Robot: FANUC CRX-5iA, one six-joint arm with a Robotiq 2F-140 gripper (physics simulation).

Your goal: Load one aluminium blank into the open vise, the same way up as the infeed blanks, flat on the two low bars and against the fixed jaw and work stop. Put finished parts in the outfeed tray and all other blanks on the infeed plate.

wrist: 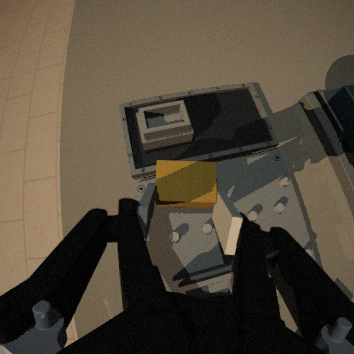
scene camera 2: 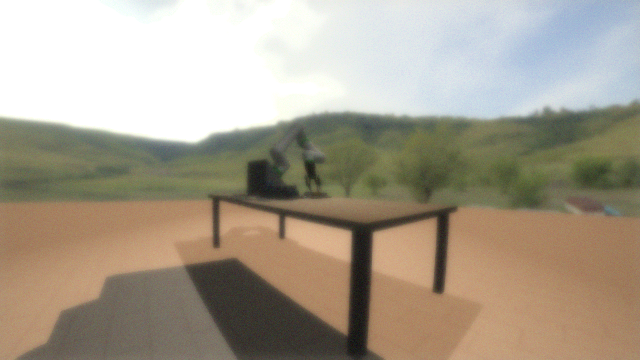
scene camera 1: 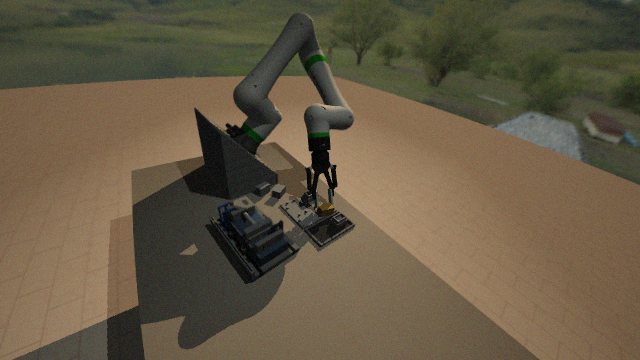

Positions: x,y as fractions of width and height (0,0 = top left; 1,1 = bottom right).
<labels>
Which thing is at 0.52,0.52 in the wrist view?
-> A brass blank.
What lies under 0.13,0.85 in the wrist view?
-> The gripper.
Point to an infeed plate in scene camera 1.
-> At 0.47,0.57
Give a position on an infeed plate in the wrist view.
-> At 0.71,0.52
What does the gripper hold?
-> A brass blank.
</labels>
